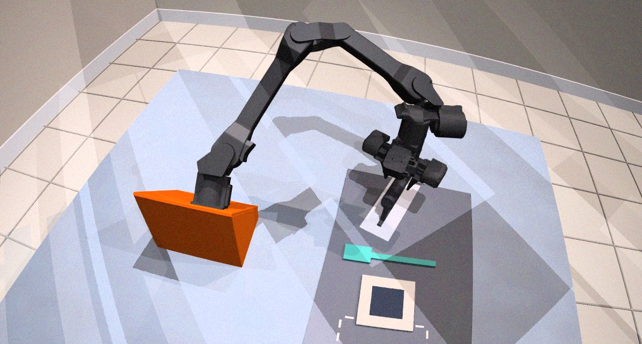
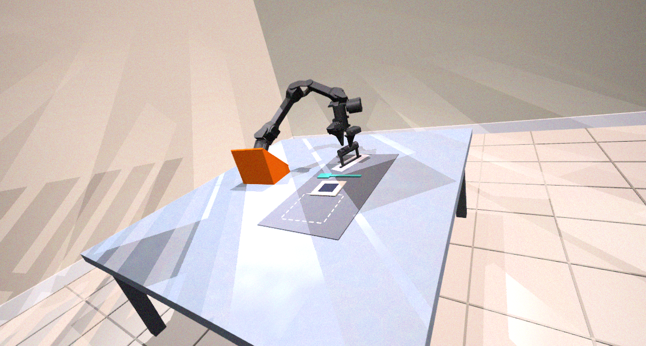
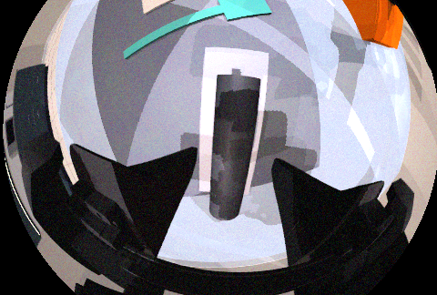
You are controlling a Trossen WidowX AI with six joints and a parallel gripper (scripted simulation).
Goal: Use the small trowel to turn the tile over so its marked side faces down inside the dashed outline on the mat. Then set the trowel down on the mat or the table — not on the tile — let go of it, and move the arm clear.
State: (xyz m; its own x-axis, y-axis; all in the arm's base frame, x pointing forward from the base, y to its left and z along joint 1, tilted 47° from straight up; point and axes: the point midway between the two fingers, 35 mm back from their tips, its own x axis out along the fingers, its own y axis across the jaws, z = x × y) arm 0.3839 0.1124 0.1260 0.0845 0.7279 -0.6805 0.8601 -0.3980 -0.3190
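The teal trowel lies 150 mm to the right of my gripper tip, 80 mm below it and 30 mm behind it. From my gripper tip the other things lie so: tile 260 mm to the right, 80 mm below, 10 mm behind; then dark mat 230 mm to the right, 100 mm below, 10 mm ahead.
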